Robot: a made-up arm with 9 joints. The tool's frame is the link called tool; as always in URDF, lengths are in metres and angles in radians.
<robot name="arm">
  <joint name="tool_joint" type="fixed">
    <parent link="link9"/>
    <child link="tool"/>
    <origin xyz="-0.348 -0.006 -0.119" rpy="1.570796 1.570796 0"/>
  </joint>
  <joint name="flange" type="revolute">
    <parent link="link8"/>
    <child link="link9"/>
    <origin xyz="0.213 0.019 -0.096" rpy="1.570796 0 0"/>
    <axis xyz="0 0 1"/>
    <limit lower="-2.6" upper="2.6"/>
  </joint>
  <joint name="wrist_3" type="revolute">
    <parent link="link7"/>
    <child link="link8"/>
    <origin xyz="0.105 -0.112 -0.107" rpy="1.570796 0 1.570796"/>
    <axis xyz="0 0 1"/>
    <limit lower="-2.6" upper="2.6"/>
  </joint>
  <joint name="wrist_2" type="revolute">
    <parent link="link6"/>
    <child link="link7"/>
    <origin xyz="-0.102 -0.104 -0.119" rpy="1.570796 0 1.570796"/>
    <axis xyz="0 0 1"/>
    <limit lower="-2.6" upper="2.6"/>
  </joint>
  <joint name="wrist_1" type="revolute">
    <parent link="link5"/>
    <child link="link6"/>
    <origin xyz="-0.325 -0.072 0.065" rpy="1.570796 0 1.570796"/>
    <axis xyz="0 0 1"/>
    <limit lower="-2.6" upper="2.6"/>
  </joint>
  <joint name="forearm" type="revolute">
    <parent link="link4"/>
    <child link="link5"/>
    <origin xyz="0.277 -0.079 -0.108" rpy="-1.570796 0 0"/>
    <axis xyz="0 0 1"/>
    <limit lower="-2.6" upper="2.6"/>
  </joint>
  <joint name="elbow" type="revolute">
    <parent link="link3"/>
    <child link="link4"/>
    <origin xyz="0.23 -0.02 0.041" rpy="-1.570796 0 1.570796"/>
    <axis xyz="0 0 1"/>
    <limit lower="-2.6" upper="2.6"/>
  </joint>
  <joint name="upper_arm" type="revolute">
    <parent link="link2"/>
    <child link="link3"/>
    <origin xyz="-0.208 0 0.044" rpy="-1.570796 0 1.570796"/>
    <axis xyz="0 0 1"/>
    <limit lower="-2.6" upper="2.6"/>
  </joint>
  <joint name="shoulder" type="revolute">
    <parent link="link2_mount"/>
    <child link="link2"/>
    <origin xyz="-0.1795 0.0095 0.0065" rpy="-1.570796 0 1.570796"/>
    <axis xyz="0 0 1"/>
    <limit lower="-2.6" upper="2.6"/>
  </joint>
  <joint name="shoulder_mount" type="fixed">
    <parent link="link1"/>
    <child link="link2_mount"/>
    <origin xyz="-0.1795 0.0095 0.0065"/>
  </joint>
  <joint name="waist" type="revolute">
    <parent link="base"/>
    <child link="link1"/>
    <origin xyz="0 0 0.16" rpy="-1.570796 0 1.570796"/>
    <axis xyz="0 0 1"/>
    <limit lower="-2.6" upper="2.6"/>
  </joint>
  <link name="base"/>
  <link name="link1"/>
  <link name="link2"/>
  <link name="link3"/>
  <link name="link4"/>
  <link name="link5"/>
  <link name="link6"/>
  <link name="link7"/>
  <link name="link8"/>
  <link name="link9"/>
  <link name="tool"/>
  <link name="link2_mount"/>
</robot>
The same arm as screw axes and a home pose.
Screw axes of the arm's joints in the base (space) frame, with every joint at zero. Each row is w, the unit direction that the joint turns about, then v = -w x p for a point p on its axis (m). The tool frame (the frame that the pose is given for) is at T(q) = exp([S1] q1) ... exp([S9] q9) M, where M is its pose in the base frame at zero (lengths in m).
S1: w -1 0 0 v 0 -0.16 0
S2: w 0 -1 0 v 0.141 0 0.013
S3: w 0 0 1 v -0.403 0.013 0
S4: w -1 0 0 v 0 -0.39 -0.423
S5: w 0 0 -1 v 0.146 0.325 0
S6: w 0 1 0 v -0.404 0 0.253
S7: w 1 0 0 v 0 0.508 0.59
S8: w 0 0 -1 v 0.702 0.044 0
S9: w -1 0 0 v 0 -0.499 -0.489
M: xyz 0.182 -0.837 0.505 (m) rpy 0 0 0 (deg, as in URDF)
Joint limits (deg, base to tool): -148.97..148.97 -148.97..148.97 -148.97..148.97 -148.97..148.97 -148.97..148.97 -148.97..148.97 -148.97..148.97 -148.97..148.97 -148.97..148.97

